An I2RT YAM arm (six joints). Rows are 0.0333 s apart.
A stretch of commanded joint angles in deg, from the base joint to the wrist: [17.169, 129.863, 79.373, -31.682, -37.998, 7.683]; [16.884, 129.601, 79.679, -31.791, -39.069, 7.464]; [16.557, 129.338, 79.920, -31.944, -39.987, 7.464]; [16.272, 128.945, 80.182, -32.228, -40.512, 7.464]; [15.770, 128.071, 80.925, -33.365, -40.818, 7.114]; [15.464, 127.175, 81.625, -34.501, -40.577, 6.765]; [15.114, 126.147, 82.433, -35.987, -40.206, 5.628]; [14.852, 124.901, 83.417, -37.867, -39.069, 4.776]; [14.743, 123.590, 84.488, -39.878, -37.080, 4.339]
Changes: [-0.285, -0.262, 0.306, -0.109, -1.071, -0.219]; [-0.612, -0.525, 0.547, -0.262, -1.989, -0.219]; [-0.897, -0.918, 0.809, -0.546, -2.514, -0.219]; [-1.399, -1.792, 1.552, -1.683, -2.820, -0.569]; [-1.705, -2.688, 2.252, -2.819, -2.579, -0.918]; [-2.055, -3.716, 3.060, -4.305, -2.208, -2.055]; [-2.317, -4.962, 4.044, -6.185, -1.071, -2.907]; [-2.426, -6.273, 5.115, -8.196, 0.918, -3.344]
